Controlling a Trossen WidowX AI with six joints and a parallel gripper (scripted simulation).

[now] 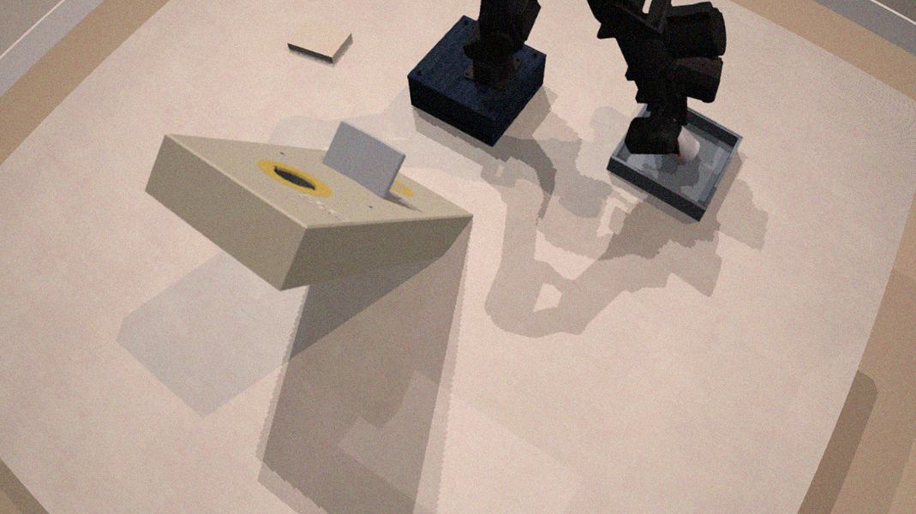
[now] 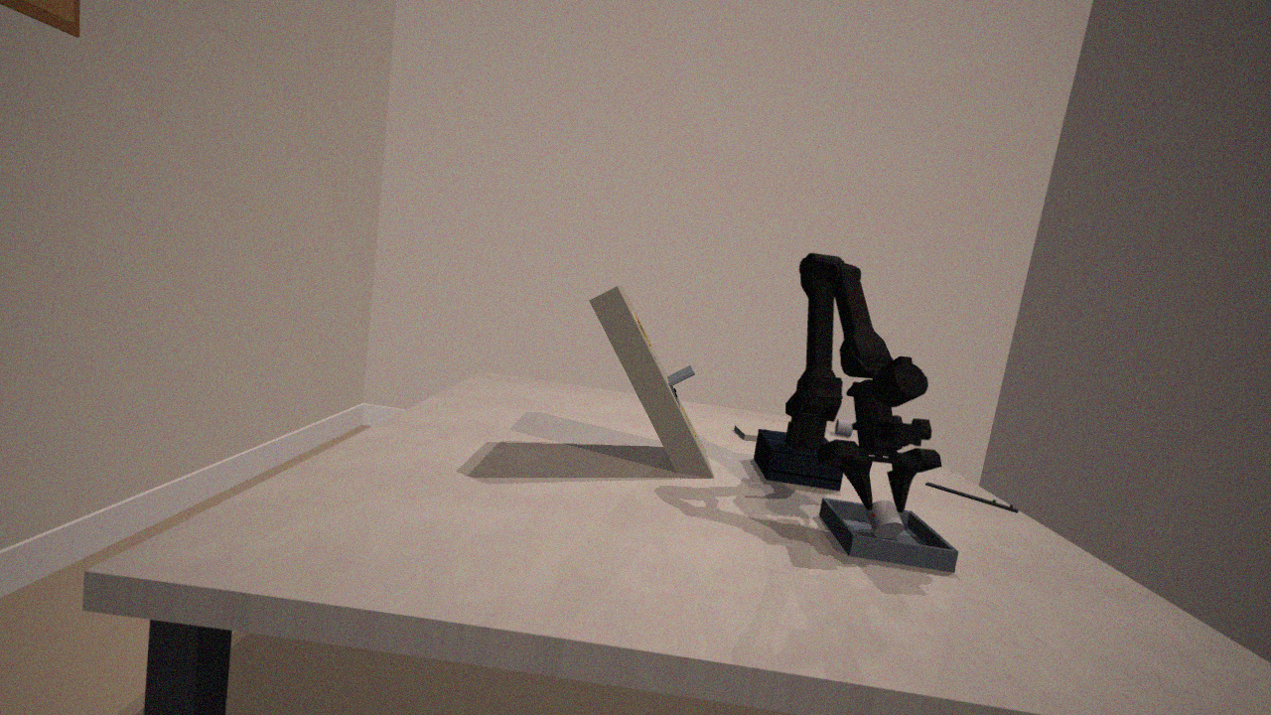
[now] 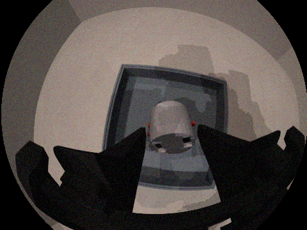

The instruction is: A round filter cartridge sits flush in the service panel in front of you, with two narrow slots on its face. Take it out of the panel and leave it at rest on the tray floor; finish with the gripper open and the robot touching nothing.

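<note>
Right now my gripper tip is 10 mm to the left of the filter cartridge and 10 mm above it. Round my gripper tip: tray 40 mm below; service panel 340 mm ahead, 330 mm to the right, 120 mm above.
</note>
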